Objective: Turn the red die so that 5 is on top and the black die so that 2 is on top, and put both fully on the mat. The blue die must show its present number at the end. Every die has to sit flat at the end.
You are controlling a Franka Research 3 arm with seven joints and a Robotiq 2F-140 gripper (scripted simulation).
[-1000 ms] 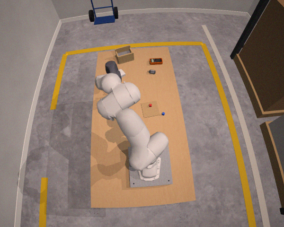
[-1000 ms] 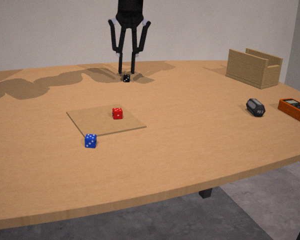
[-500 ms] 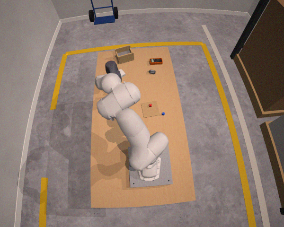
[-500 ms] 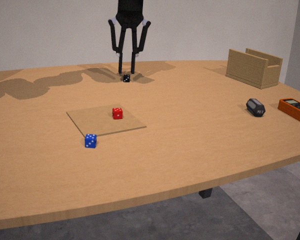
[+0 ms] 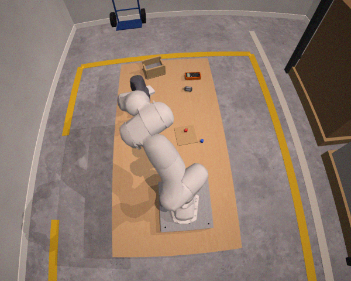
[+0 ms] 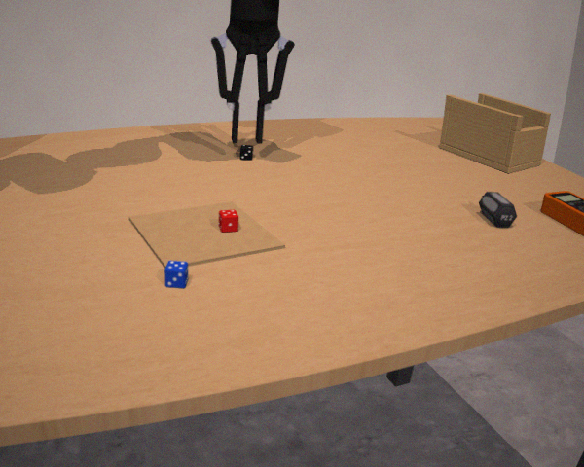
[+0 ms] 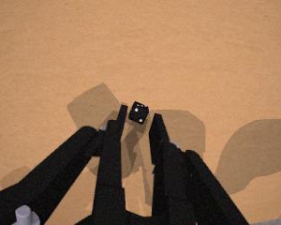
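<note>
The black die lies 5 cm below my hand. From my hand the other things lie so: dark grey device 26 cm ahead, 31 cm to the right, 4 cm below; red die 12 cm behind, 27 cm to the right, 5 cm below; thin tan mat 15 cm behind, 27 cm to the right, 6 cm below.
</note>
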